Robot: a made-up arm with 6 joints.
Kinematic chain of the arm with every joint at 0, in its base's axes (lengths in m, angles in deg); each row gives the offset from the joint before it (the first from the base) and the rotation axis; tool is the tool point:
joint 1: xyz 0 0 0.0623 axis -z
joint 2: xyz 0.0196 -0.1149 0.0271 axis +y
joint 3: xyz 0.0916 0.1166 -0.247 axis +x
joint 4: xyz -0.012 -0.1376 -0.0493 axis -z
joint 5: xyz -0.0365 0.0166 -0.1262 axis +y
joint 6: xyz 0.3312 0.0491 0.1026 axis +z
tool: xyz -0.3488 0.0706 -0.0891
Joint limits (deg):
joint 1: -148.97..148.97
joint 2: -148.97..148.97
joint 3: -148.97..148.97
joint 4: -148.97..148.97
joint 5: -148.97..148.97
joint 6: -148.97..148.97
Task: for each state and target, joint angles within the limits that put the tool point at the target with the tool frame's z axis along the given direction. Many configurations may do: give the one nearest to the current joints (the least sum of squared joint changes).
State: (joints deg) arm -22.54 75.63 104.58 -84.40 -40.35 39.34
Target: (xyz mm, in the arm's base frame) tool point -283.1 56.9 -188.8 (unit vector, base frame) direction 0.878 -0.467 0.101
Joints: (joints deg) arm -33.87 85.88 71.10 -112.11 10.26 72.83
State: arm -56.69 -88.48 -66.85 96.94 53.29 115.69
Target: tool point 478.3 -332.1 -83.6 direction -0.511 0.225 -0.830
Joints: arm -43.68 -116.29 -107.77 133.25 71.33 124.53
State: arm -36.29 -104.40 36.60 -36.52 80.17 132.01
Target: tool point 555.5 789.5 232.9 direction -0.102 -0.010 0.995
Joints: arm -47.94 -96.94 45.71 -0.92 94.64 112.13
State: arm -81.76 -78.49 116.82 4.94 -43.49 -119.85
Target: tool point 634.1 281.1 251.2 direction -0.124 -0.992 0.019
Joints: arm -48.09 -45.88 80.94 42.17 -48.84 -122.77
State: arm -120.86 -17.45 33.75 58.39 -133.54 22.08
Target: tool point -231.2 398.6 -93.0 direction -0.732 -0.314 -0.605
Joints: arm -116.93 -48.89 20.04 54.75 -133.03 4.11
